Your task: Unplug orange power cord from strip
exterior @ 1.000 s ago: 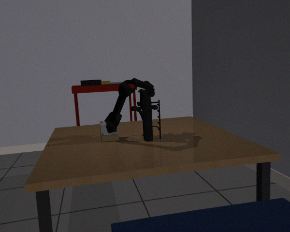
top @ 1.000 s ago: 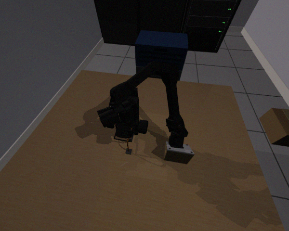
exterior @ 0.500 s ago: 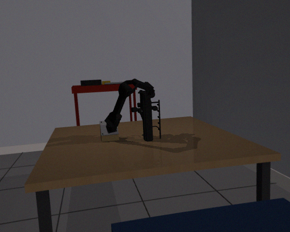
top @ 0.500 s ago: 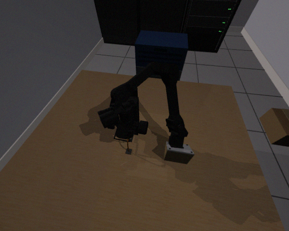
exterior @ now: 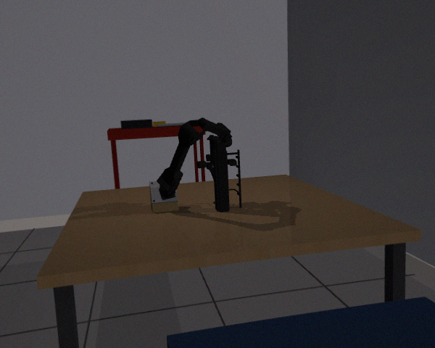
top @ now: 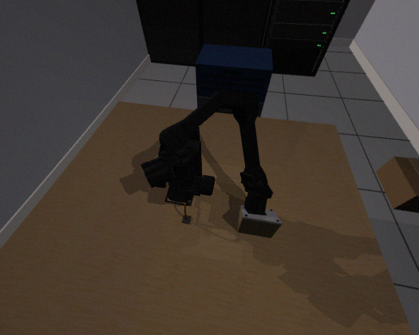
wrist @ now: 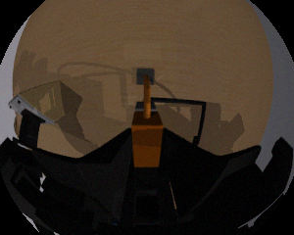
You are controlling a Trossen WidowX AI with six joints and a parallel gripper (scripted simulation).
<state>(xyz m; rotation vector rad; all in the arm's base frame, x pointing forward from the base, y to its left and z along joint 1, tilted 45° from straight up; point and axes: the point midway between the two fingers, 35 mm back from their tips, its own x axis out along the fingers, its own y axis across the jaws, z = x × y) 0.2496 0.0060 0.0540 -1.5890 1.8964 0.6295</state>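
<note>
Now: the orange plug 3 cm to the right of my gripper tip. The rest, counted from my gripper tip: thin black rack (8 cm ahead, 10 cm to the right, 2 cm above).
</note>
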